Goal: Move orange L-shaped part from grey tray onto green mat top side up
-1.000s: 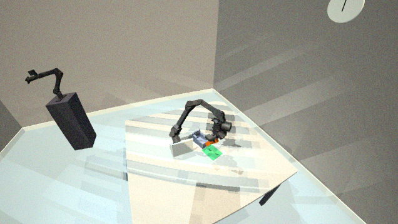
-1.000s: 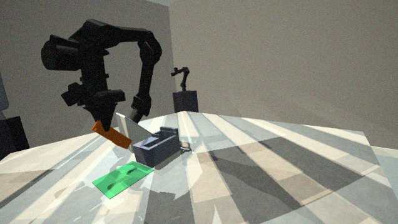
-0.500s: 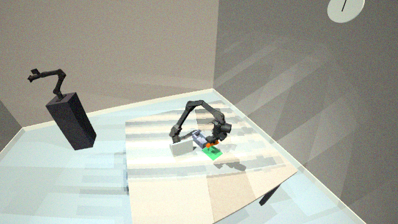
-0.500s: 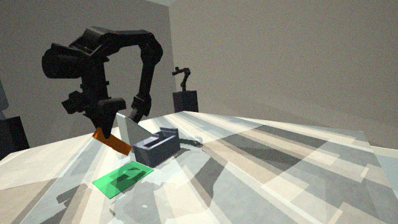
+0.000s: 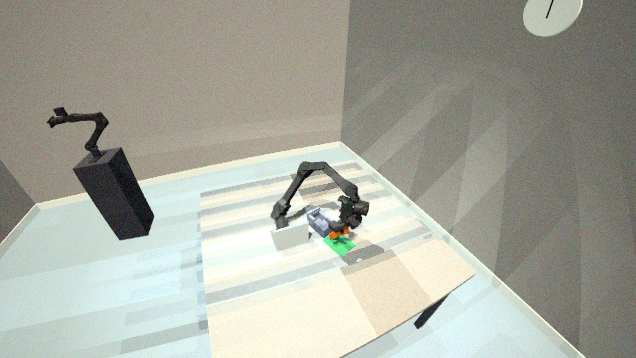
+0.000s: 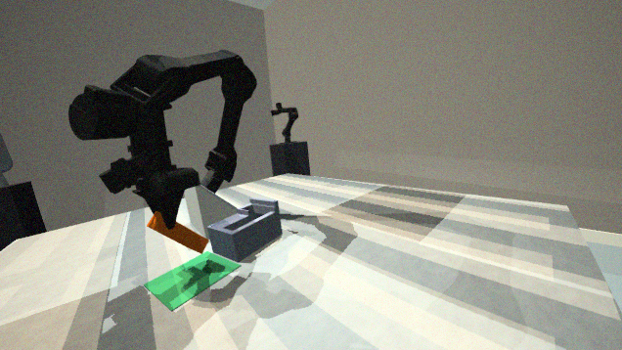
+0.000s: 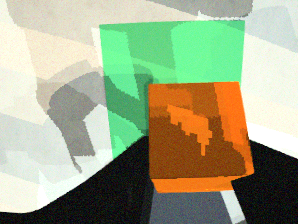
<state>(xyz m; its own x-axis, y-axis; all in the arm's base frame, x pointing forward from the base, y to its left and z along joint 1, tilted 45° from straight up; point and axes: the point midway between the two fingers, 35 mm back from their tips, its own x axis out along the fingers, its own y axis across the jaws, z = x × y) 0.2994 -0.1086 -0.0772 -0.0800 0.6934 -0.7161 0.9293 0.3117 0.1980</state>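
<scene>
Now: the green mat 10 mm behind my gripper tip, 20 mm to the left of it and 130 mm below it. Also, from my gripper tip: orange L-shaped part 20 mm behind, 20 mm to the left, 30 mm below.
</scene>
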